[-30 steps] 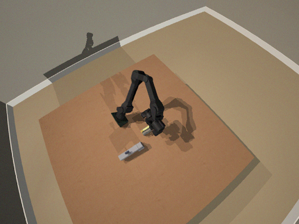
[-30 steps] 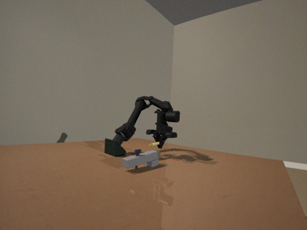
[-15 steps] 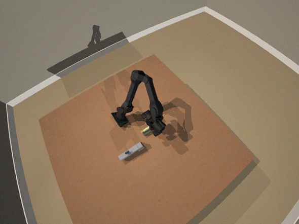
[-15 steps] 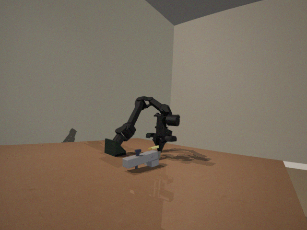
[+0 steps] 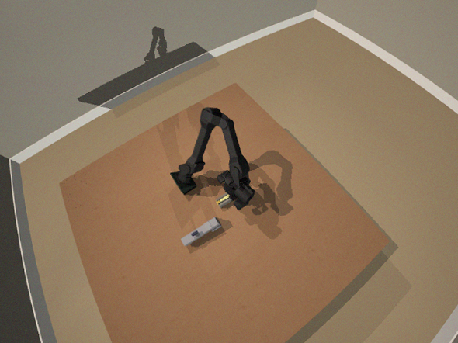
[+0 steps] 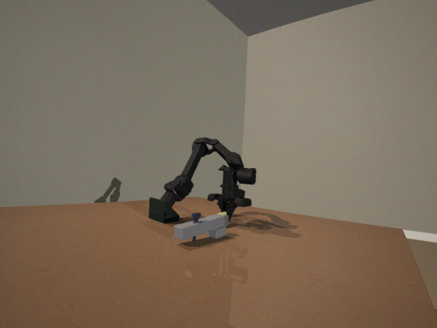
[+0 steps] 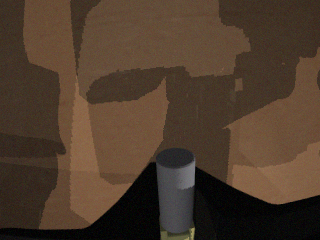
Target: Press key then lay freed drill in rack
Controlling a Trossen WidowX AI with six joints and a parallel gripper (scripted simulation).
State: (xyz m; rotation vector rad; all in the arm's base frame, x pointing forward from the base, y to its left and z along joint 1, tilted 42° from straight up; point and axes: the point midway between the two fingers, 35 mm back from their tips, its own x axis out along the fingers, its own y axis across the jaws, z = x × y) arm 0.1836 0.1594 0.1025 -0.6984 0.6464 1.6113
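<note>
The drill is 4 cm to the right of my gripper tip and 3 cm above it. The rest, counted from my gripper tip: dark t-shaped key 24 cm to the right, 9 cm ahead, 4 cm above; then light grey holder block 21 cm to the right, 9 cm ahead, 2 cm above; then ribbed grey rack 5 cm to the right, 1 cm above.
</note>
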